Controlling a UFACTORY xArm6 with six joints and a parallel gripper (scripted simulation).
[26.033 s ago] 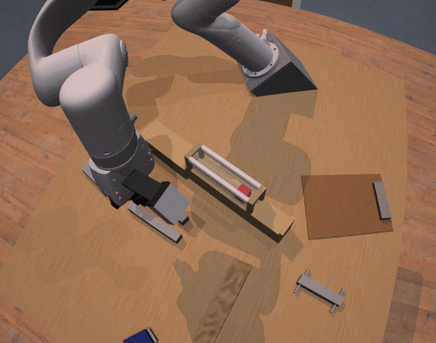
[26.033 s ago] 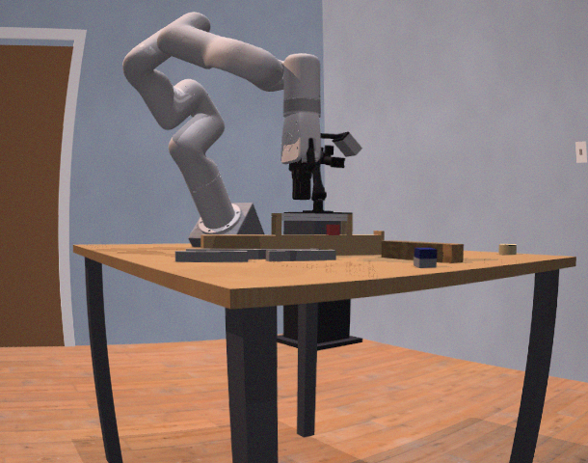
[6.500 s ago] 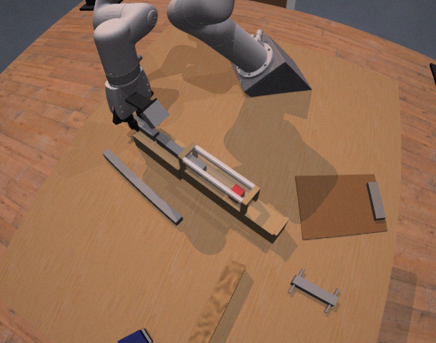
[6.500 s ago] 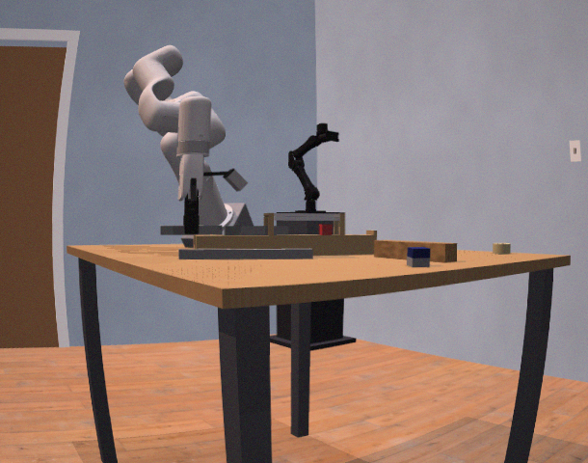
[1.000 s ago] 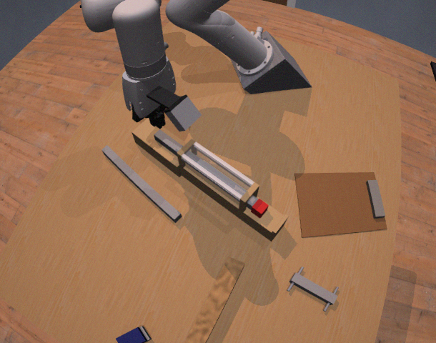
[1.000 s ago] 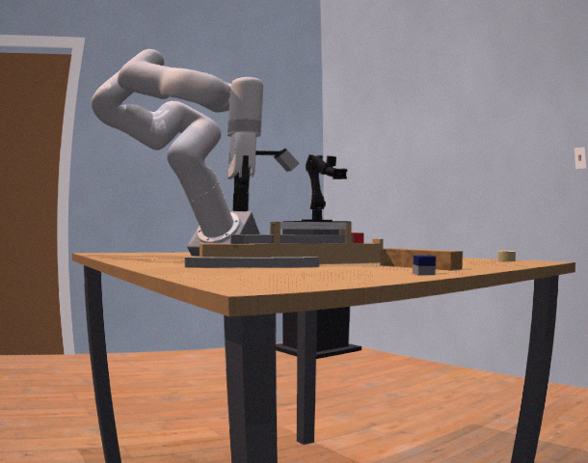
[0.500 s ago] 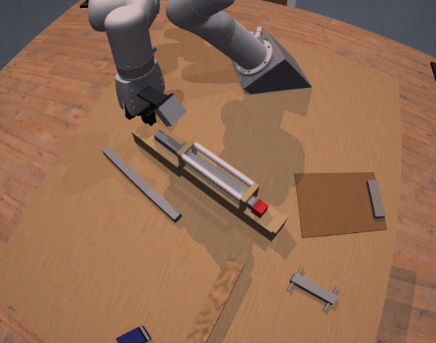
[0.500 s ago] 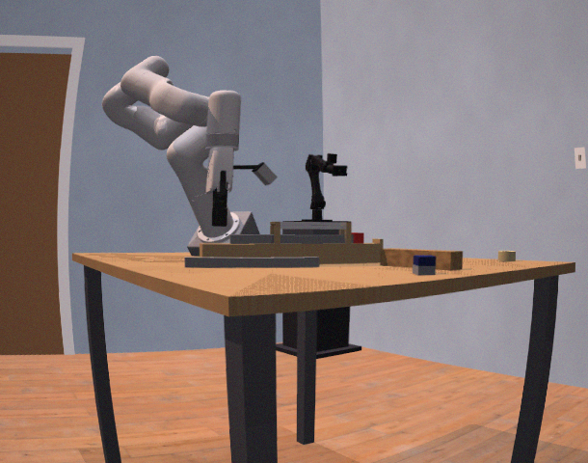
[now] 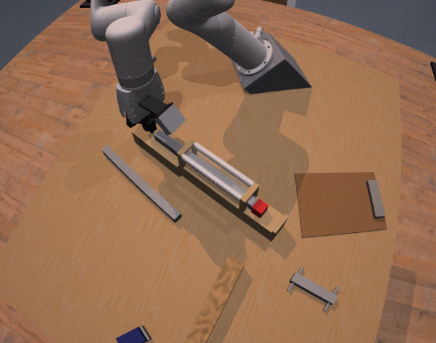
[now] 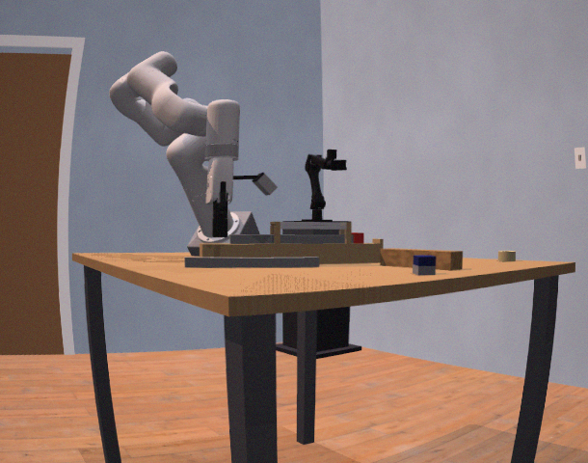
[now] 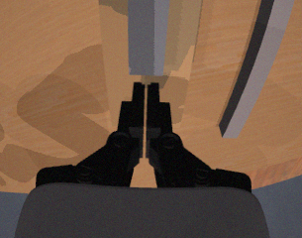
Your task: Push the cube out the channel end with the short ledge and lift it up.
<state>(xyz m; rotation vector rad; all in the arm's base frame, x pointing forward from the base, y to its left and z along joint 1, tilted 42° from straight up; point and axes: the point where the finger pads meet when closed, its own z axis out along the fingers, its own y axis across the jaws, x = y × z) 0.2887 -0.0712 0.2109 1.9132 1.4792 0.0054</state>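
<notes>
My gripper is now 290 mm to the right of the red cube, 120 mm short of it and 20 mm above it. From my hand the other things lie so: wooden ledge: 190 mm to the left, 80 mm ahead, 20 mm below; long grey bar: 120 mm ahead, 70 mm below, 10 mm to the left; rough textured strip: 340 mm ahead, 260 mm to the left, 60 mm below.
</notes>
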